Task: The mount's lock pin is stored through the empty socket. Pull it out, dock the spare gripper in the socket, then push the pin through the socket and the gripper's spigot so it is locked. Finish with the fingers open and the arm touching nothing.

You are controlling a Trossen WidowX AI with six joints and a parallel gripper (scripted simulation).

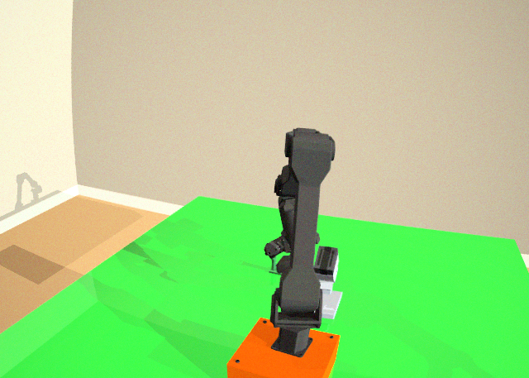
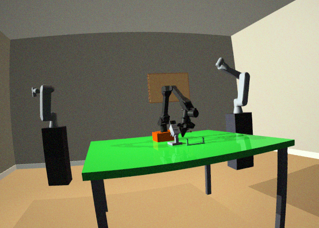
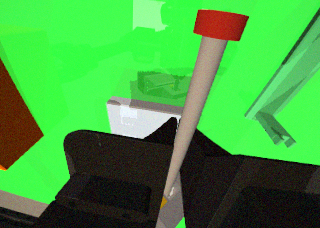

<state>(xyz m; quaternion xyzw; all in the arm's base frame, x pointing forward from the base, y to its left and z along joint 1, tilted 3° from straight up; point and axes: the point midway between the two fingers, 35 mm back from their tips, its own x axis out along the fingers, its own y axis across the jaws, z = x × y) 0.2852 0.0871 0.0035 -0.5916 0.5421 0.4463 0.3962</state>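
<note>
My gripper tip is 6 cm to the left of the socket. The rest, counted from my gripper tip: pin cradle: 10 cm ahead, 6 cm to the left, 3 cm below; spare gripper: 7 cm above, 6 cm to the right, 2 cm behind.
</note>
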